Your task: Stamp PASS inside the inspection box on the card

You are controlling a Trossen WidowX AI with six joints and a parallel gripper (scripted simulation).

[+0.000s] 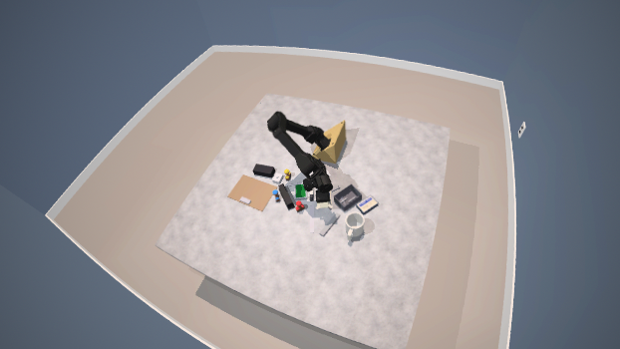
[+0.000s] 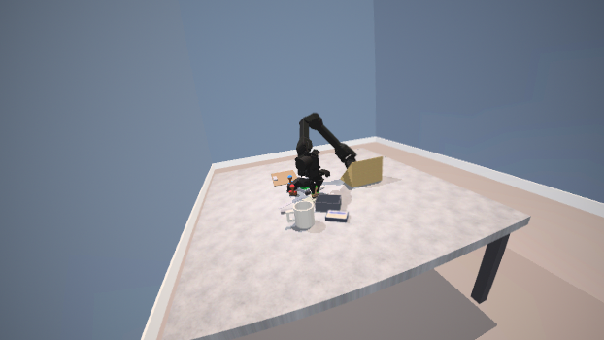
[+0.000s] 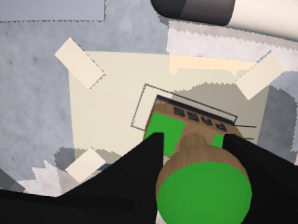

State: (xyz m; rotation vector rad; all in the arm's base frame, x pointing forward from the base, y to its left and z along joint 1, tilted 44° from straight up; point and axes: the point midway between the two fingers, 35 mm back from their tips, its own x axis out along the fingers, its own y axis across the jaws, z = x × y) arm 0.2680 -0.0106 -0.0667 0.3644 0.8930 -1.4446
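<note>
Right now the cream card is 30 mm below my gripper tip, 10 mm to the left of it and 10 mm ahead of it. The rest, counted from my gripper tip: dark-capped marker (60 mm to the right, 20 mm below, 10 mm behind); green ink pad (120 mm to the right, 20 mm below, 10 mm behind); green stamp (right at my gripper tip).
</note>
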